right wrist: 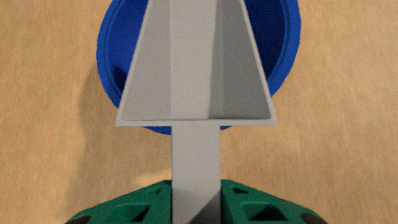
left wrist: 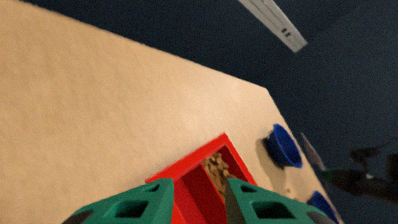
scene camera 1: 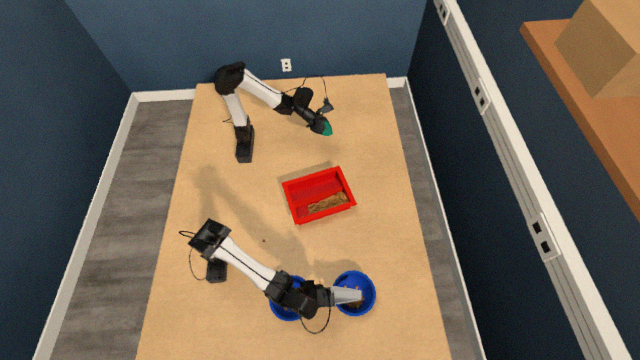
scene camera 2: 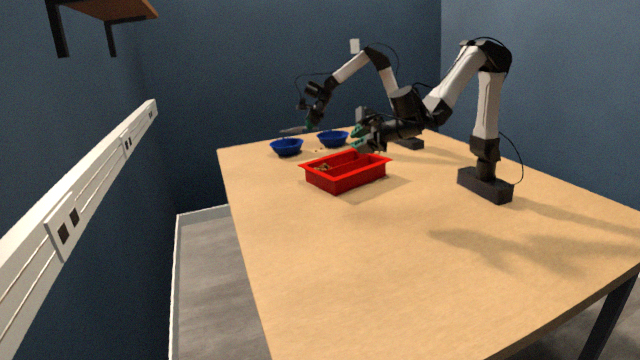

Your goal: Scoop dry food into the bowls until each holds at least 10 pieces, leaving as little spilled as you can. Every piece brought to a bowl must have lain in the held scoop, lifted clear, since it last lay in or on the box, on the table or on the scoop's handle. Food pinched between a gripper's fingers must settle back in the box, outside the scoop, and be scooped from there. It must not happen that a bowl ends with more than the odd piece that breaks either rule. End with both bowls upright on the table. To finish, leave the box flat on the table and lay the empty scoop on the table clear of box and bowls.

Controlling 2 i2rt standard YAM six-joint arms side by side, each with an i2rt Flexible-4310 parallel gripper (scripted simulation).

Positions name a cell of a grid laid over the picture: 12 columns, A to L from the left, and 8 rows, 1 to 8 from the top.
Labels:
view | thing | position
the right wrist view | my right gripper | F7
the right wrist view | grey scoop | F3
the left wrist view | my left gripper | G7
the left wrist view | my right gripper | J7
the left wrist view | blue bowl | I6
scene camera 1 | red box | F5
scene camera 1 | blue bowl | G7
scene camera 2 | my left gripper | G4
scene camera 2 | red box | G4

